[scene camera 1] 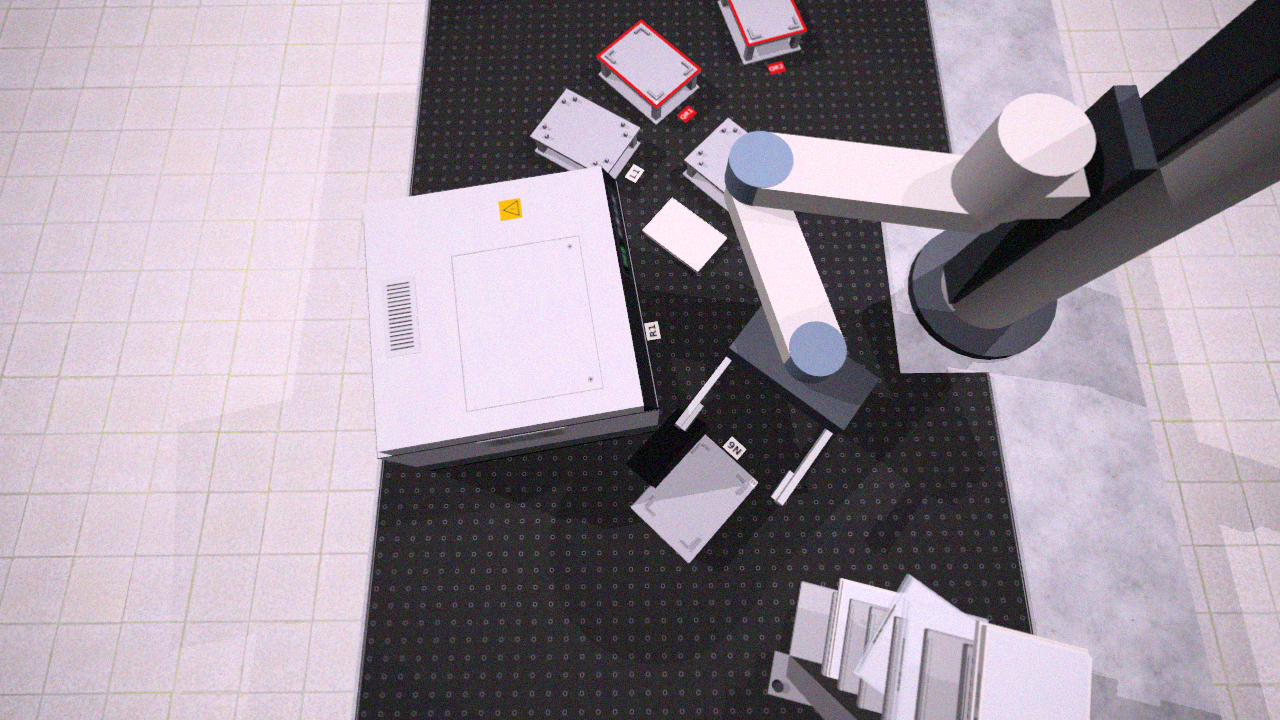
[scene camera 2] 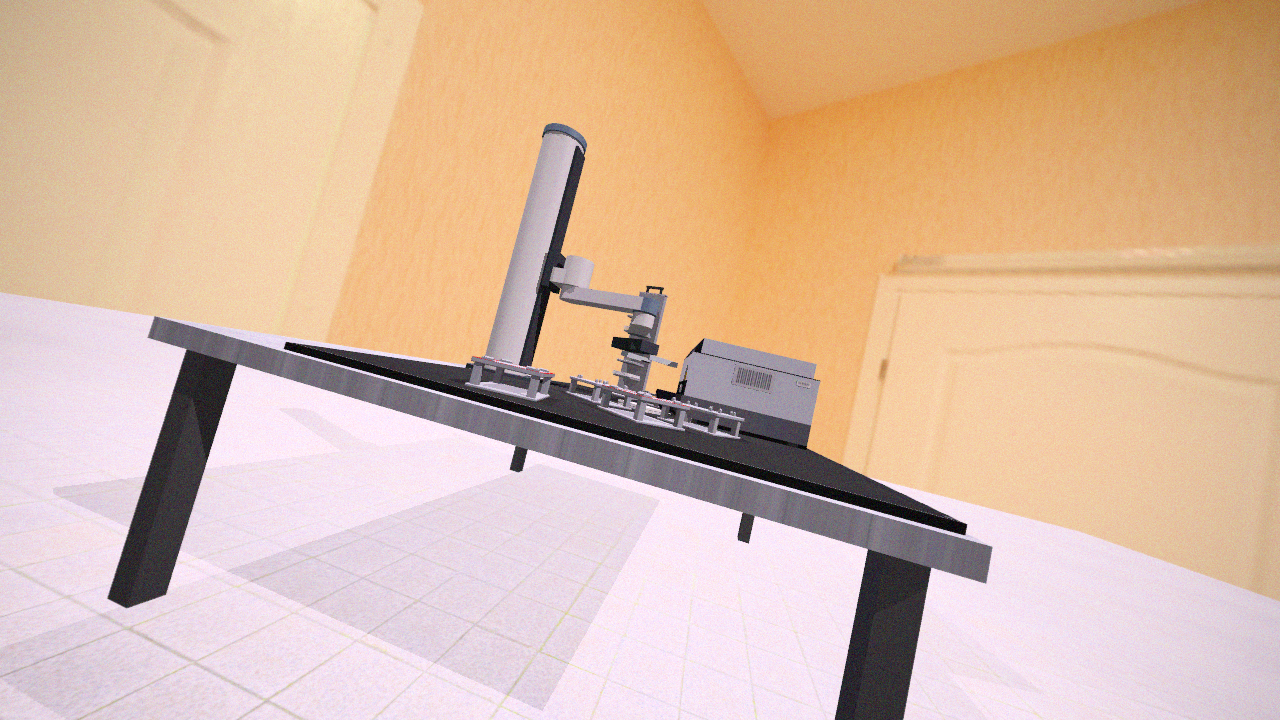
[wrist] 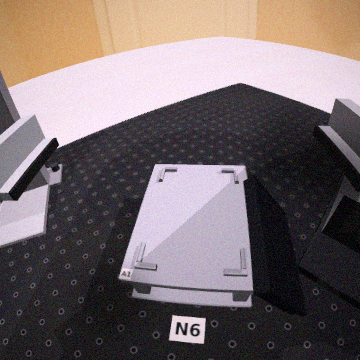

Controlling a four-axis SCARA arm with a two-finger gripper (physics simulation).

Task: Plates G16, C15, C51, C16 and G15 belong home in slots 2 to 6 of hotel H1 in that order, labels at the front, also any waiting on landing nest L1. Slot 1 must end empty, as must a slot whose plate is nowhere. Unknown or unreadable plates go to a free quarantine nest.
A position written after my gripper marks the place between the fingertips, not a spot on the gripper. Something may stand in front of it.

My gripper (scene camera 1: pixel 726 464) holds nothing. Further things: an N6 tag (wrist: pixel 183 328).
My gripper is seen too in scene camera 2 (scene camera 2: pixel 662 363) and in the wrist view (wrist: pixel 179 116).
